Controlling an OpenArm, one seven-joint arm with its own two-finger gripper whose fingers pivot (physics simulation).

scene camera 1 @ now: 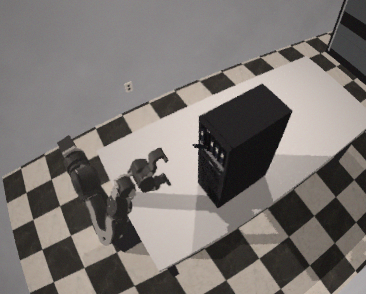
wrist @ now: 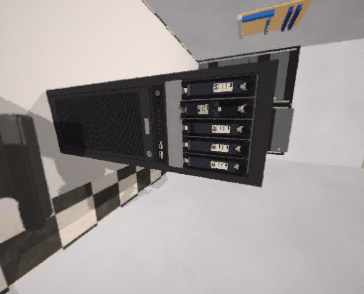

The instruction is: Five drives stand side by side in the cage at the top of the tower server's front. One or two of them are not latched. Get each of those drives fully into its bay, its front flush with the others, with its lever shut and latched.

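The black tower server (scene camera 1: 252, 117) (wrist: 268, 125) stands upright on the table, its front towards the arm. In the wrist view it lies sideways, its top to the right. The second drive (wrist: 202, 109) from the top of that view has its lever (scene camera 1: 196, 146) standing out from the front; whether its body stands proud is hard to tell. The other drives (wrist: 222, 87) (wrist: 220, 129) (wrist: 220, 148) (wrist: 219, 165) look alike, levers apparently shut. My gripper (scene camera 1: 167, 171) is open and empty, above the table, clear in front of the tower. Part of one dark finger shows at the wrist view's left edge.
The white table (scene camera 1: 310, 90) (wrist: 110, 40) carries the tower. A checkered floor (scene camera 1: 240, 255) surrounds it. A dark cabinet (scene camera 1: 352, 42) stands at the upper right of the scene view. An orange and blue board (wrist: 255, 26) shows beyond the tower in the wrist view.
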